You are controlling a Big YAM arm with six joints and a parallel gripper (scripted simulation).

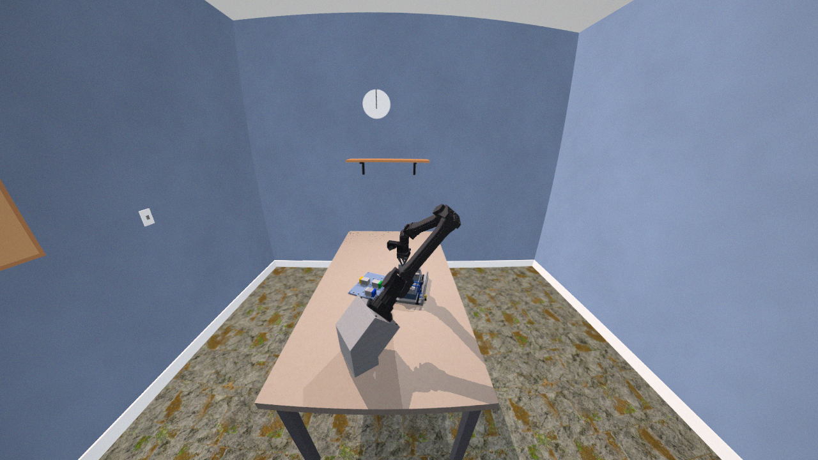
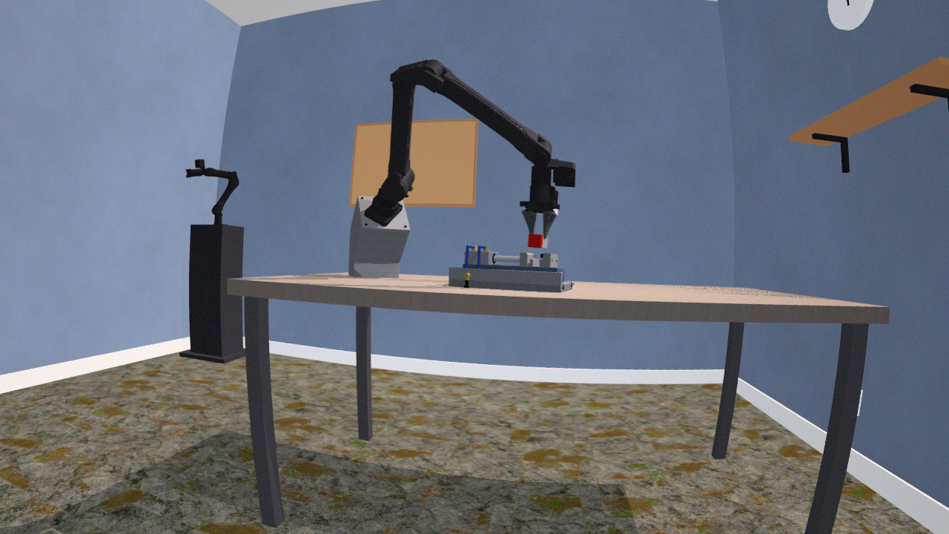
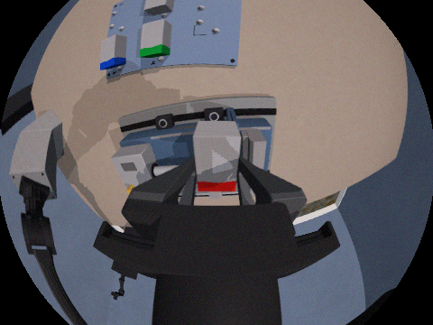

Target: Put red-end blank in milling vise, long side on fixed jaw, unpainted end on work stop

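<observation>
Right now my hand is 2 cm short of the work stop, 1 cm to the left of it and 6 cm above it. Also, from my hand: green-ended blank (3 cm behind, 17 cm to the left, 12 cm below); blue plate (1 cm behind, 21 cm to the left, 14 cm below); vise (7 cm behind, 4 cm to the right, 11 cm below).
</observation>
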